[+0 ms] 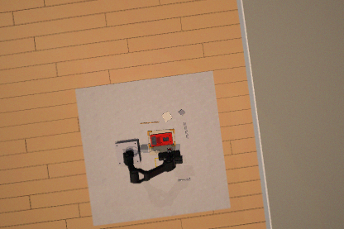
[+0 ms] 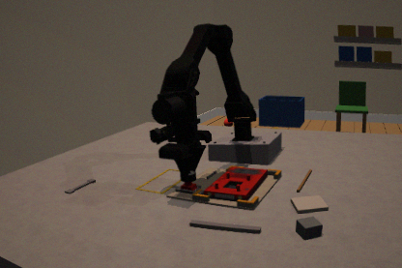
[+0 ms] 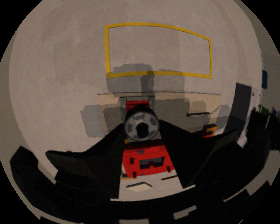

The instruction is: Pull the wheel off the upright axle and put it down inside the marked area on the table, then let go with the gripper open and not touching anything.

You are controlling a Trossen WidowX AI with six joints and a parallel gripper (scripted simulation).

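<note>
The dark wheel lies right at my gripper tip. Round my gripper tip: pencil-like stick (13 cm behind, 29 cm to the left, 4 cm below); beige tile (5 cm ahead, 31 cm to the left, 4 cm below); grey cube (19 cm ahead, 32 cm to the left, 3 cm below).
</note>
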